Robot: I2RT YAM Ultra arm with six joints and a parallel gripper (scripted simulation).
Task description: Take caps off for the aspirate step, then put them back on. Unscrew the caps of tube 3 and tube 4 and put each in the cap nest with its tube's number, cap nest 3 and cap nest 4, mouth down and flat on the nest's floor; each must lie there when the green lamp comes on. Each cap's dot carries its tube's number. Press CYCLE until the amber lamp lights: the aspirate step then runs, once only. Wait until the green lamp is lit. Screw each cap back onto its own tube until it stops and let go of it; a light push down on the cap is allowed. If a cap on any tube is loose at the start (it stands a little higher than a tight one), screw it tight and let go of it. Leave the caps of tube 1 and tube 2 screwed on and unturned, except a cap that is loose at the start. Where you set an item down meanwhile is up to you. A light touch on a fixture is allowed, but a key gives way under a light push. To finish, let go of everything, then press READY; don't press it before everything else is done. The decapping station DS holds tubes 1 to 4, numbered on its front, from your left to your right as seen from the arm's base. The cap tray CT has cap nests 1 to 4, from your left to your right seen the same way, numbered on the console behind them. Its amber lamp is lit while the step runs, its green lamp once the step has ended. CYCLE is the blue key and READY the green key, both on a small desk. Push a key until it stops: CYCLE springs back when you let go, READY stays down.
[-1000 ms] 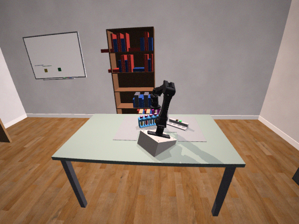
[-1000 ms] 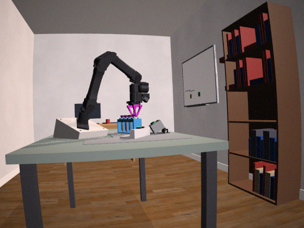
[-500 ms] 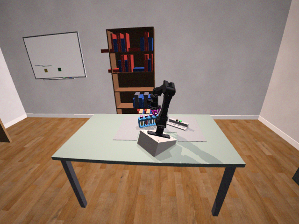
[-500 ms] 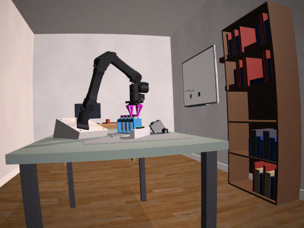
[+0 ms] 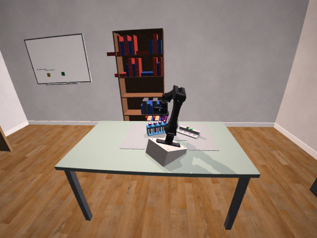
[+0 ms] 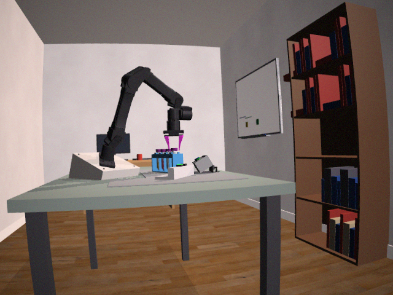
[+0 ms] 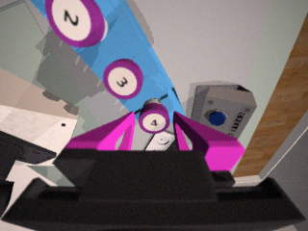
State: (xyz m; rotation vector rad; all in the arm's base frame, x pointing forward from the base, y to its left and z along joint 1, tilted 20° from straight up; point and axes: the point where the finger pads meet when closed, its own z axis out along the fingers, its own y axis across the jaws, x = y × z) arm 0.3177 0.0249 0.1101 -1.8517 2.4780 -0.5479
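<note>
Right now my hand is right at the purple cap. Round my hand: grey key desk (100 mm ahead, 90 mm to the right, 60 mm below); then blue cycle key (90 mm ahead, 70 mm to the right, 50 mm below); then green ready key (80 mm ahead, 110 mm to the right, 50 mm below).
</note>
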